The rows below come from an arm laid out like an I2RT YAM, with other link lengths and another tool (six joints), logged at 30 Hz.
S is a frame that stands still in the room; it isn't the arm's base.
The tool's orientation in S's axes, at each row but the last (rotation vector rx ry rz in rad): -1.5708 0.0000 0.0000; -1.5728 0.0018 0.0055; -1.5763 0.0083 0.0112; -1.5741 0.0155 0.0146; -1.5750 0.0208 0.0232; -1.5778 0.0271 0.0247; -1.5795 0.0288 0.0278; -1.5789 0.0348 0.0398; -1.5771 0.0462 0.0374; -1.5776 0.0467 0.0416; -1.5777 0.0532 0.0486
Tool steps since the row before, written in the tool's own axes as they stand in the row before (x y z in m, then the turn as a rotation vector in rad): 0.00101 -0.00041 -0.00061 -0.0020 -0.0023 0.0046; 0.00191 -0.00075 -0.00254 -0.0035 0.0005 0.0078; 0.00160 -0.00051 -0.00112 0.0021 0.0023 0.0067; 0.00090 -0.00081 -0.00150 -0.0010 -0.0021 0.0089; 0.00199 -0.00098 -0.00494 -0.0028 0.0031 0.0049; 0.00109 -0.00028 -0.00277 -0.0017 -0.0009 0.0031; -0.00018 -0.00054 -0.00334 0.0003 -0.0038 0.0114; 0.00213 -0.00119 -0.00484 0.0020 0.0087 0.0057; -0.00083 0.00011 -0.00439 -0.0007 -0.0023 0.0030; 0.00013 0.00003 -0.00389 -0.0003 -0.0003 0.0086; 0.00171 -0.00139 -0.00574 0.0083 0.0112 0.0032
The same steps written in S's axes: 0.00101 -0.00061 0.00041 -0.0020 0.0046 0.0023; 0.00192 -0.00253 0.00075 -0.0035 0.0078 -0.0005; 0.00161 -0.00111 0.00050 0.0021 0.0067 -0.0024; 0.00091 -0.00150 0.00080 -0.0010 0.0089 0.0021; 0.00202 -0.00493 0.00095 -0.0029 0.0049 -0.0030; 0.00109 -0.00277 0.00026 -0.0017 0.0031 0.0009; -0.00016 -0.00333 0.00058 0.0004 0.0114 0.0037; 0.00220 -0.00482 0.00113 0.0016 0.0056 -0.0088; -0.00086 -0.00439 -0.00004 -0.0006 0.0030 0.0023; 0.00012 -0.00389 -0.00001 -0.0003 0.0086 0.0003; 0.00178 -0.00573 0.00132 0.0076 0.0031 -0.0117
